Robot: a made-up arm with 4 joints. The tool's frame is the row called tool. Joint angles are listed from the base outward. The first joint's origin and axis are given. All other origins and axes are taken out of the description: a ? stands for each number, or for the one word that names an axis. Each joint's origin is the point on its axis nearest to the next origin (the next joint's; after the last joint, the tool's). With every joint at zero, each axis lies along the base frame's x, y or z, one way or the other. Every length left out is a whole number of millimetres.
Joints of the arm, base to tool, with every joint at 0 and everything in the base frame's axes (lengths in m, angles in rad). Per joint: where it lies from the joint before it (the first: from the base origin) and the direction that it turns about. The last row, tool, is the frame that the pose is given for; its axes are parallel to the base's.
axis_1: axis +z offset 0 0 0.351
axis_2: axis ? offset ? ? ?
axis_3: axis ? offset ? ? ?
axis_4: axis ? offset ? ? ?
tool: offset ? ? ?
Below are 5 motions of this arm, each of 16 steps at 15 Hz.
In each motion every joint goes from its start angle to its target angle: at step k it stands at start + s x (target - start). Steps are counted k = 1, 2, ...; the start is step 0. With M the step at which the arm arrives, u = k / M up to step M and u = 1 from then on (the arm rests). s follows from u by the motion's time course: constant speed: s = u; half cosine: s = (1 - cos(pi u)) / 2; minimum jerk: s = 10 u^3 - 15 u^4 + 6 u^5.
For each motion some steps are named. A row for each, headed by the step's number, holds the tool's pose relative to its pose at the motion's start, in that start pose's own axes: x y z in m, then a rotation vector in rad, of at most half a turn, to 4 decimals.
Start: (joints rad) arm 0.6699 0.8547 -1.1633 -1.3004
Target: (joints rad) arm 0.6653 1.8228 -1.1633 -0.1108
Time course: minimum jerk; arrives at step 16
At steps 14, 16:
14: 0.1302 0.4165 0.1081 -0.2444 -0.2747 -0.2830
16: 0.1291 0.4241 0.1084 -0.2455 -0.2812 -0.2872

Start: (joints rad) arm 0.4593 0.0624 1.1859 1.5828
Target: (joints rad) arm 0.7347 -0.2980 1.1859 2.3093
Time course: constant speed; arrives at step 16
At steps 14, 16:
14: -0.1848 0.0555 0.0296 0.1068 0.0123 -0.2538
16: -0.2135 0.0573 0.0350 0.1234 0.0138 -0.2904

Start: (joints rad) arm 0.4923 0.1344 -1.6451 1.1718
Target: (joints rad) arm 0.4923 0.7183 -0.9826 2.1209
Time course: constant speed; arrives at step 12
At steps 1, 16:
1: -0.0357 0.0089 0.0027 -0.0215 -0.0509 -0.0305
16: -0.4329 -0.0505 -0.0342 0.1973 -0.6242 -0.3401

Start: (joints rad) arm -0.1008 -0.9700 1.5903 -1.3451
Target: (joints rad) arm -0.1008 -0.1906 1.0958 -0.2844
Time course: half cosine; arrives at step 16
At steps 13, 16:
13: -0.3922 0.3141 -0.0793 0.1886 -0.4688 -1.6566
16: -0.4091 0.3579 -0.0886 0.2166 -0.5212 -1.8019

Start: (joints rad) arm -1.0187 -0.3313 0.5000 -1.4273
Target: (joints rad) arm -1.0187 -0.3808 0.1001 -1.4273
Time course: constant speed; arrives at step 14
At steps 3, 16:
3: -0.0184 -0.0075 -0.0132 0.0217 -0.0834 0.0047
16: -0.0775 -0.0332 -0.0768 0.1043 -0.3889 0.0147

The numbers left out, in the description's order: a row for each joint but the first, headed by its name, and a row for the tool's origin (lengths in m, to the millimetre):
axis_2: axis -y, xyz -0.095 -0.114 0
axis_3: axis -x, xyz 0.436 0 0.186
axis_4: axis -z, xyz 0 -0.079 0.257
tool: xyz -0.008 -0.034 0

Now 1 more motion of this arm.
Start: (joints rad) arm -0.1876 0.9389 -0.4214 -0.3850
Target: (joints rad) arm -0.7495 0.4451 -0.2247 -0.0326
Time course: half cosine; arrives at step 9
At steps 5, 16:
5: 0.0342 0.0037 -0.0501 -0.2866 0.2783 -0.5239
16: 0.0256 -0.0230 -0.0823 -0.4842 0.4365 -0.9113

